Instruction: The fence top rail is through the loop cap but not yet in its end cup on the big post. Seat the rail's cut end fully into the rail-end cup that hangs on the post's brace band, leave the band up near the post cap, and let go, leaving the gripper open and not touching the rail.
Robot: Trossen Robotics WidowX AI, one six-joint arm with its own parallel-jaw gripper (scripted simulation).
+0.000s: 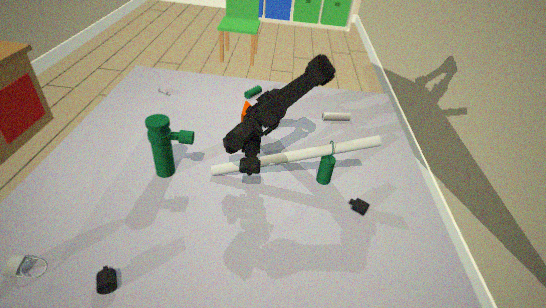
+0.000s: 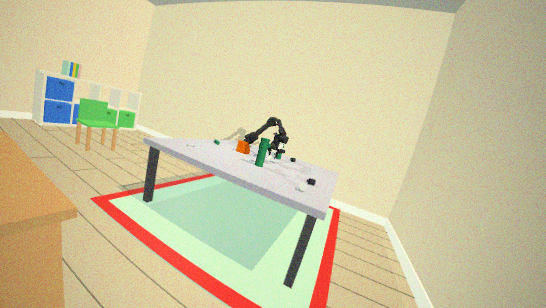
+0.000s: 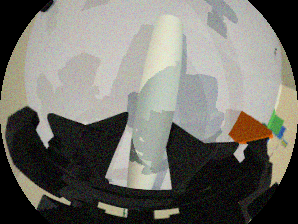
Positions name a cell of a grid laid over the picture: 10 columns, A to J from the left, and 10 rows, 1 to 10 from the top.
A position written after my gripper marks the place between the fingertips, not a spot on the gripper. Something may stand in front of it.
In view: my gripper (image 3: E6) and a top rail (image 1: G5).
The top rail is seen too in image 3 (image 3: F5).
